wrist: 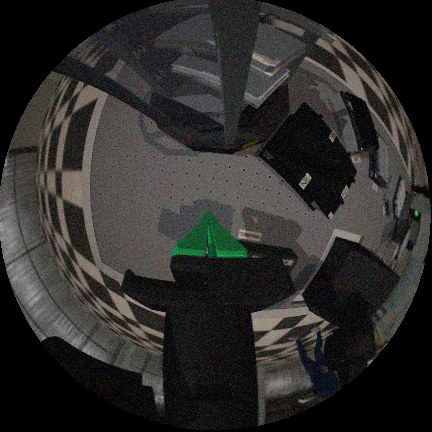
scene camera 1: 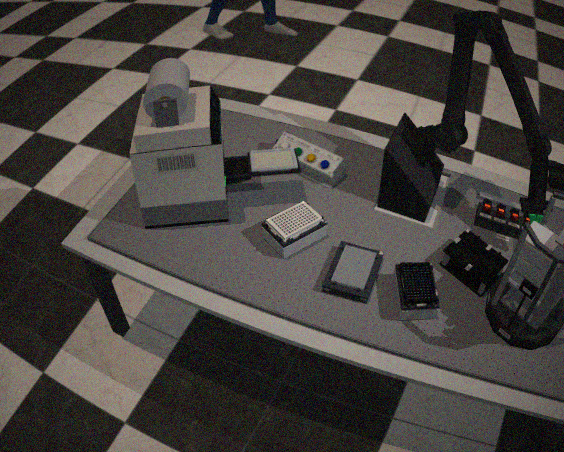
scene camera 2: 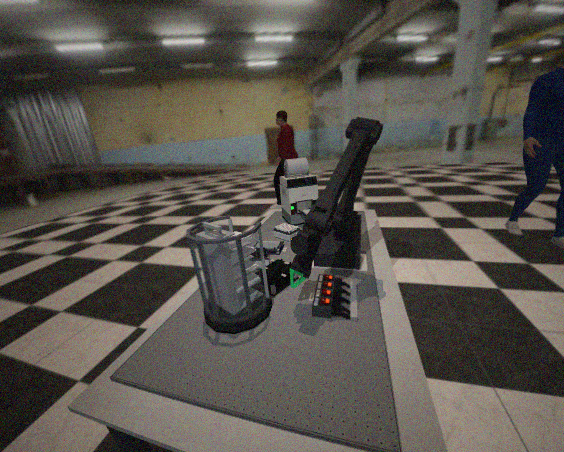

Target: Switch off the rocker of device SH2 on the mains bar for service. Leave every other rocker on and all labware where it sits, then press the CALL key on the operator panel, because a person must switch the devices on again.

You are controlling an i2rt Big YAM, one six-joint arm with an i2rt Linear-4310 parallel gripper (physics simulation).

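Frame: origin at the arm's base, x back, y right, z up, level; centimetres.
Seen in the pictures: gripper, fingertip midpoint: (wrist: 207, 215) (scene camera 2: 292, 287); arm's base, origin of the base link: (wrist: 353, 310) (scene camera 1: 415, 145) (scene camera 2: 344, 229).
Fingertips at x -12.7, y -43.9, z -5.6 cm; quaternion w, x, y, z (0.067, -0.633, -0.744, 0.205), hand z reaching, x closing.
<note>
Offsets run from my fingertips to a thing's top centre. "*": to the spot under its first point.
The mains bar (scene camera 1: 498, 225) (scene camera 2: 322, 311) (wrist: 275, 251) is a dark strip with several rockers glowing orange in the scene views. In the wrist view my gripper covers most of it, and its rocker labels cannot be read, so I cannot tell which rocker is SH2. My gripper (scene camera 1: 536, 217) (scene camera 2: 297, 278) (wrist: 207, 215) has green fingers and is shut and empty. It points down above the table, close to the bar. The operator panel @[* dy +64.4, dx -1.0, dz -5.1 cm] (scene camera 1: 334, 174) is a pale box with a green key @[* dy +77.4, dx +0.8, dz -2.5 cm] (scene camera 1: 298, 151), a yellow key @[* dy +72.6, dx +0.0, dz -2.5 cm] (scene camera 1: 311, 157) and a blue key @[* dy +67.9, dx -0.7, dz -2.4 cm] (scene camera 1: 324, 163); their lettering is unreadable.
A clear-walled carousel @[dy -4.9, dx -20.7, dz +25.8 cm] (scene camera 2: 237, 320) holding plates stands beside a black device @[dy +14.7, dx -12.9, dz -1.8 cm] (scene camera 1: 472, 260) (wrist: 312, 160). A black rack @[dy +27.1, dx -30.0, dz -2.5 cm] (scene camera 1: 417, 285), a grey plate @[dy +44.6, dx -30.2, dz -6.0 cm] (scene camera 1: 356, 267) and a white well plate @[dy +64.5, dx -25.7, dz -2.5 cm] (scene camera 1: 295, 220) sit along the table. A boxy machine @[dy +99.8, dx -27.7, dz +36.2 cm] (scene camera 1: 180, 180) with a roll stands at the far end.
</note>
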